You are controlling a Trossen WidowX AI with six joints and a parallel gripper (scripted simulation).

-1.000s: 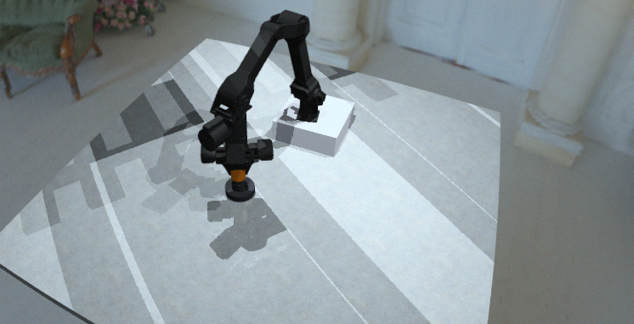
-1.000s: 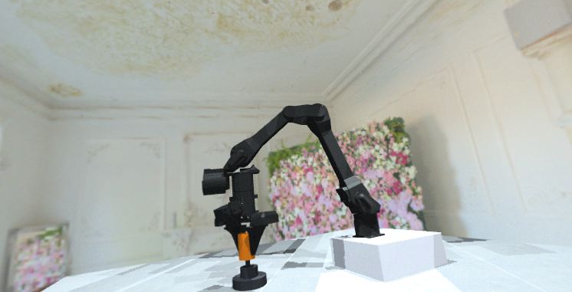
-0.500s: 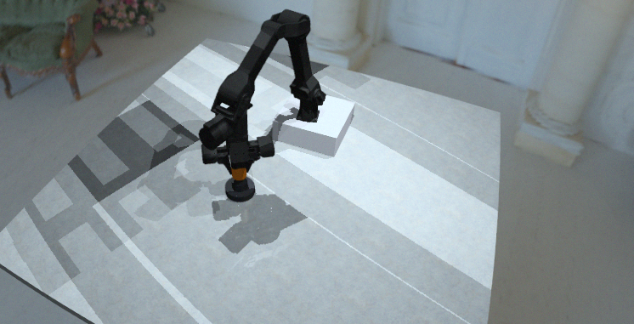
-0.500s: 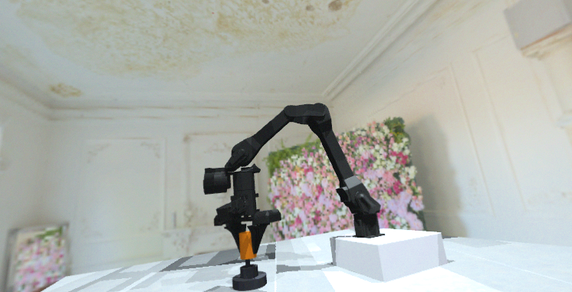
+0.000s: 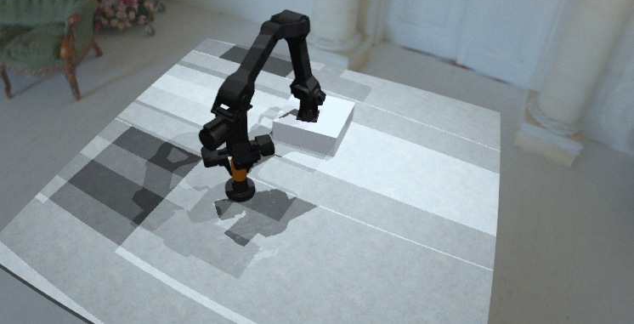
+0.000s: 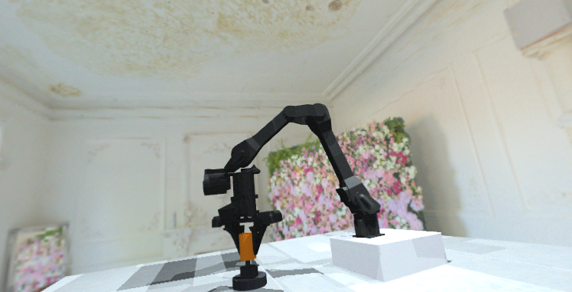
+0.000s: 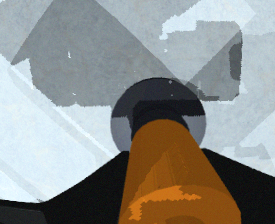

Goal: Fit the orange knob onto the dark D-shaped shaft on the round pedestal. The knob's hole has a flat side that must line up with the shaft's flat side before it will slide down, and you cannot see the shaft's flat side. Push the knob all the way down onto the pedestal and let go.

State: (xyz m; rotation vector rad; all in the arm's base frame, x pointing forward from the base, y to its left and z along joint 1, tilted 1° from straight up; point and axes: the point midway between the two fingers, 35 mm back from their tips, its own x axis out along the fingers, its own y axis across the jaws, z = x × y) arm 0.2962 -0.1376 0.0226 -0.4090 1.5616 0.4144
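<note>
Right now my gripper tip is 4 cm above the pedestal. From my gripper tip the other things lie so: orange knob: 2 cm above.
</note>
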